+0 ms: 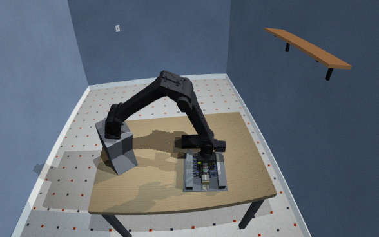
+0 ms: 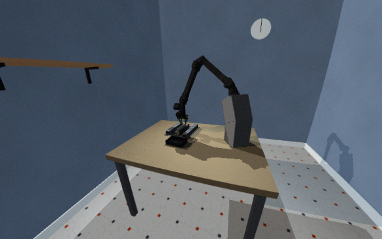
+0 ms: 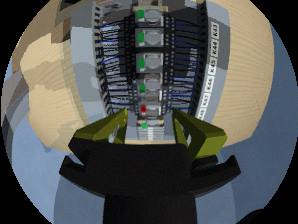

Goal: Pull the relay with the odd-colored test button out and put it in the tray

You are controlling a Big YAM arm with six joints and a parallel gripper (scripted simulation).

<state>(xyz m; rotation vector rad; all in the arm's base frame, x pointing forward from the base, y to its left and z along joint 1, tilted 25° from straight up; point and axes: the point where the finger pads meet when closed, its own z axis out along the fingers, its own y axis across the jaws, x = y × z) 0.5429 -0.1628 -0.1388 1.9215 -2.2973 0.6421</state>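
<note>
The relay lies 3 cm below my hand. Round my hand: black tray (1 cm behind, 28 cm to the left, 6 cm below).
</note>
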